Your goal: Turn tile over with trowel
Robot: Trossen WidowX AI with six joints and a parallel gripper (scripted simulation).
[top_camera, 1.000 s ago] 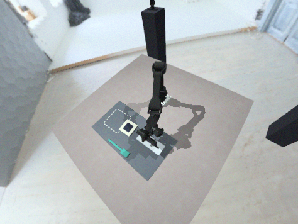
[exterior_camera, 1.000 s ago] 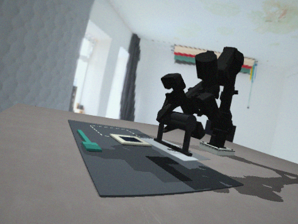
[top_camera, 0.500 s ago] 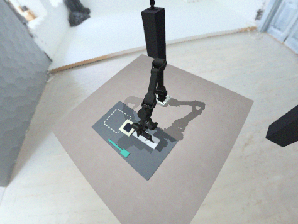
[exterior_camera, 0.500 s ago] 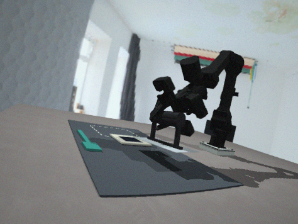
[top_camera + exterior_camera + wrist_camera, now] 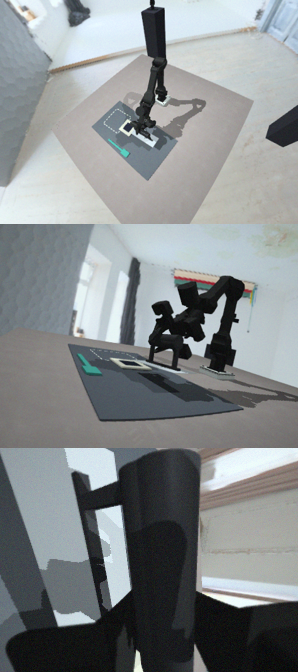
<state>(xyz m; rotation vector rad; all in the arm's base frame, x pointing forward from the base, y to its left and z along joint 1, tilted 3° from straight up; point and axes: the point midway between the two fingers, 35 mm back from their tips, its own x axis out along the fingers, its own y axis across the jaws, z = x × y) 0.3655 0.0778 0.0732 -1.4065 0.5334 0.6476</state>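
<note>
My gripper tip is 11 cm above the dark mat, 9 cm to the left of it and 1 cm short of it. Round my gripper tip: teal trowel: 15 cm ahead, 9 cm below, 8 cm to the right; then cream tile: 14 cm to the right, 9 cm below, 1 cm behind.
</note>
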